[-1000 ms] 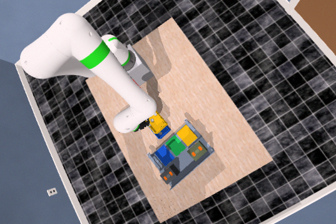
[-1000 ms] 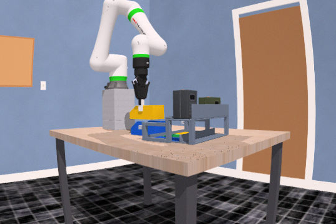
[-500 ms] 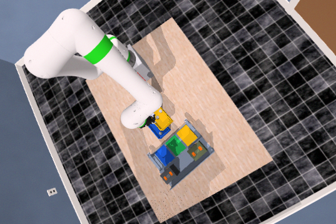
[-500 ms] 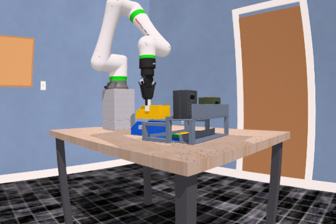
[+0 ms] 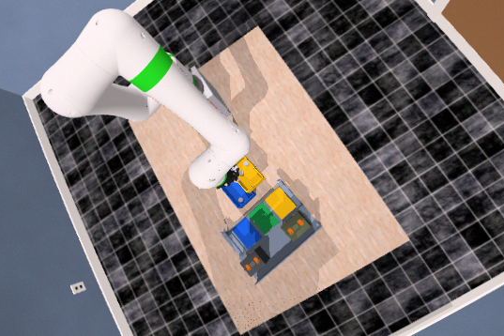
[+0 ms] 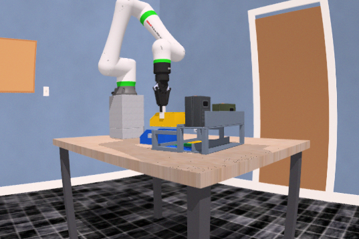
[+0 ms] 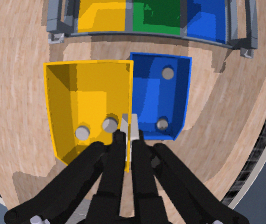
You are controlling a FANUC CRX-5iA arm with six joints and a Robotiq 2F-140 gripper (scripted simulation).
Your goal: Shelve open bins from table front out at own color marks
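The yellow bin lies 50 mm to the left of my hand, 40 mm below it and 20 mm behind it. The rest, counted from my hand: dark box 360 mm ahead, 80 mm to the right; blue bin 120 mm below, 40 mm to the right, 20 mm ahead.
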